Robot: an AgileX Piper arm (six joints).
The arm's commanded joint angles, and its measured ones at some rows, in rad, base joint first. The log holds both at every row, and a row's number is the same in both.
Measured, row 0:
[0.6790 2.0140 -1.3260 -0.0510 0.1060 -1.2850]
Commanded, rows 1 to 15:
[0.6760 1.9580 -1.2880 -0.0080 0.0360 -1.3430]
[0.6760 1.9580 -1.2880 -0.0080 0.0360 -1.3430]
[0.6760 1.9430 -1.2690 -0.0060 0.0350 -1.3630]
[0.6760 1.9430 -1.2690 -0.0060 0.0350 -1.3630]
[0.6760 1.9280 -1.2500 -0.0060 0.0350 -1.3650]
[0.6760 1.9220 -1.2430 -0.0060 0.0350 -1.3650]
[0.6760 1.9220 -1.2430 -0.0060 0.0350 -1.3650]
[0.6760 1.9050 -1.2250 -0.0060 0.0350 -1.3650]
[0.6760 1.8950 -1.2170 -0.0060 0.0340 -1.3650]
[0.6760 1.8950 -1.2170 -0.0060 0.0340 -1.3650]
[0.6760 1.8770 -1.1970 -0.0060 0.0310 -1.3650]
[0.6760 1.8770 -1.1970 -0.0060 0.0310 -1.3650]
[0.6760 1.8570 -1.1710 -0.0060 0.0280 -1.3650]
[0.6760 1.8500 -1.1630 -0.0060 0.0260 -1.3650]
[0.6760 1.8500 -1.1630 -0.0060 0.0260 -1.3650]
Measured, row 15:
[0.6880 1.8910 -1.1700 -0.0190 0.0910 -1.3840]
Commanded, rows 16 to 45:
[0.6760 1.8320 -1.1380 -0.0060 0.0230 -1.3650]
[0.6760 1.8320 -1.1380 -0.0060 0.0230 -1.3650]
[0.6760 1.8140 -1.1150 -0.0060 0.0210 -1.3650]
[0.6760 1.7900 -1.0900 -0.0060 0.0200 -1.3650]
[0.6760 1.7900 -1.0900 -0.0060 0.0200 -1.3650]
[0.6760 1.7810 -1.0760 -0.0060 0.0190 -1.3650]
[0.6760 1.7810 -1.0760 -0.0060 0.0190 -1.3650]
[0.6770 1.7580 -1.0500 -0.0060 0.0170 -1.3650]
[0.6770 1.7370 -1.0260 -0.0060 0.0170 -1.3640]
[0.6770 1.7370 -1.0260 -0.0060 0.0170 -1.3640]
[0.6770 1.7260 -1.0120 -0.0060 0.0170 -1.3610]
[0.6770 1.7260 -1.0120 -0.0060 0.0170 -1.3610]
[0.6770 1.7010 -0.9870 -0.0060 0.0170 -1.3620]
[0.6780 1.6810 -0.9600 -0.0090 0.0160 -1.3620]
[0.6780 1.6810 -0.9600 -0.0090 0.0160 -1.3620]
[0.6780 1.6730 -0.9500 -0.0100 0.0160 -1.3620]
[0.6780 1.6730 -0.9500 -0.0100 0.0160 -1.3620]
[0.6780 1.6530 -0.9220 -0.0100 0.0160 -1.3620]
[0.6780 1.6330 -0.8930 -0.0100 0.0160 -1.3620]
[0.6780 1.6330 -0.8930 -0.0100 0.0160 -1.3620]
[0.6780 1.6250 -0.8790 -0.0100 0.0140 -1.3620]
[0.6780 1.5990 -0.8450 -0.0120 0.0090 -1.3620]
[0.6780 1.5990 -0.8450 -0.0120 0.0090 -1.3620]
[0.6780 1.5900 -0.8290 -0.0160 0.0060 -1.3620]
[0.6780 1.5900 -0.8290 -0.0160 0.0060 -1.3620]
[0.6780 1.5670 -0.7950 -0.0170 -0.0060 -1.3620]
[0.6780 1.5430 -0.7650 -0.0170 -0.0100 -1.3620]
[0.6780 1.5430 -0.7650 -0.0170 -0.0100 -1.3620]
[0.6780 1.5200 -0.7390 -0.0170 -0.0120 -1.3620]
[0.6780 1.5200 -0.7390 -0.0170 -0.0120 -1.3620]
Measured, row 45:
[0.6850 1.5720 -0.7660 -0.0190 0.0690 -1.3790]
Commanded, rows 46 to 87:
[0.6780 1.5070 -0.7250 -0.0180 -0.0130 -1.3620]
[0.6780 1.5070 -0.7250 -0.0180 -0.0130 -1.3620]
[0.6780 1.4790 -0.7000 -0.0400 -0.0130 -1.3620]
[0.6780 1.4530 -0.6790 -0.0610 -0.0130 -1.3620]
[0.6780 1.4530 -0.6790 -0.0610 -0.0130 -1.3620]
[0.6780 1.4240 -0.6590 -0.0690 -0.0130 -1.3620]
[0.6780 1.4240 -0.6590 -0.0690 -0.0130 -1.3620]
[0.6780 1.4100 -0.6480 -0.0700 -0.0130 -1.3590]
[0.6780 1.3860 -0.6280 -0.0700 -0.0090 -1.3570]
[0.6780 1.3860 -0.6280 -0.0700 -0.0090 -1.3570]
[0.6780 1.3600 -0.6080 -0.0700 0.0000 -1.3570]
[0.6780 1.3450 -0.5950 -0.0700 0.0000 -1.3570]
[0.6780 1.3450 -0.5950 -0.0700 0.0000 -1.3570]
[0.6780 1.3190 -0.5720 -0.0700 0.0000 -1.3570]
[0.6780 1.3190 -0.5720 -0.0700 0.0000 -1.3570]
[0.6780 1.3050 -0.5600 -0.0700 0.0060 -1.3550]
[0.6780 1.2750 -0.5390 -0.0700 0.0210 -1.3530]
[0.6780 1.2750 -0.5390 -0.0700 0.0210 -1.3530]
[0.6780 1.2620 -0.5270 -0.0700 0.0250 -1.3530]
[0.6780 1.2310 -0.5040 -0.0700 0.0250 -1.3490]
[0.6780 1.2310 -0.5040 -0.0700 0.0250 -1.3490]
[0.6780 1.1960 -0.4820 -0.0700 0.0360 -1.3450]
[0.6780 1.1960 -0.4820 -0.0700 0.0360 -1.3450]
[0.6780 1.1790 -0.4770 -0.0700 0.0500 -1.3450]
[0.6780 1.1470 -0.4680 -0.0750 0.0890 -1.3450]
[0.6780 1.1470 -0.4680 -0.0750 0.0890 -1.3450]
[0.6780 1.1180 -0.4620 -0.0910 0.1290 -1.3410]
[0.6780 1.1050 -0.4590 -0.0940 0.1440 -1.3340]
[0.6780 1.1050 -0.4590 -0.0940 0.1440 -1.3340]
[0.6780 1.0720 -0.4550 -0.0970 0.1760 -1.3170]
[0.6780 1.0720 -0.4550 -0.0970 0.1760 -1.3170]
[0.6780 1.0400 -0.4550 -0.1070 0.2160 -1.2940]
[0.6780 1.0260 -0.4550 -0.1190 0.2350 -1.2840]
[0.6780 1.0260 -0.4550 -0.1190 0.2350 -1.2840]
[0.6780 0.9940 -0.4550 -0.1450 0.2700 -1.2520]
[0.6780 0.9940 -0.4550 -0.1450 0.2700 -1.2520]
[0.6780 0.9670 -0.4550 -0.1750 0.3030 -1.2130]
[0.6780 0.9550 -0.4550 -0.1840 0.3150 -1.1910]
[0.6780 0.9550 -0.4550 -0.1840 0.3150 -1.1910]
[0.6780 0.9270 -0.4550 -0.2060 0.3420 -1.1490]
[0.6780 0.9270 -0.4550 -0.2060 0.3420 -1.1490]
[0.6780 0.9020 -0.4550 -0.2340 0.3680 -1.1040]
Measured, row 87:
[0.6820 0.9480 -0.4480 -0.1890 0.3880 -1.1710]
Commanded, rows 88 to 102:
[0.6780 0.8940 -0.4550 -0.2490 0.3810 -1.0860]
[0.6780 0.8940 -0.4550 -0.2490 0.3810 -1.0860]
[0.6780 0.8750 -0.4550 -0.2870 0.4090 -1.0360]
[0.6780 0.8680 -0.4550 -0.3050 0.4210 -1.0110]
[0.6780 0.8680 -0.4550 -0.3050 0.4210 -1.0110]
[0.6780 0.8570 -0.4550 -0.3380 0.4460 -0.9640]
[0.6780 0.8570 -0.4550 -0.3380 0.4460 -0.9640]
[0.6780 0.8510 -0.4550 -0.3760 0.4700 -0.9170]
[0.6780 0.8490 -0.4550 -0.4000 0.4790 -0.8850]
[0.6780 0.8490 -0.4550 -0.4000 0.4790 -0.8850]
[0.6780 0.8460 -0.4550 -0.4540 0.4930 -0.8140]
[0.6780 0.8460 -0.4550 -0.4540 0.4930 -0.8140]
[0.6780 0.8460 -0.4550 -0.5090 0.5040 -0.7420]
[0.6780 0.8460 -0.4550 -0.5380 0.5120 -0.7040]
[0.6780 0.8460 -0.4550 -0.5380 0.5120 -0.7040]
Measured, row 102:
[0.6820 0.8650 -0.4480 -0.4620 0.5490 -0.7770]
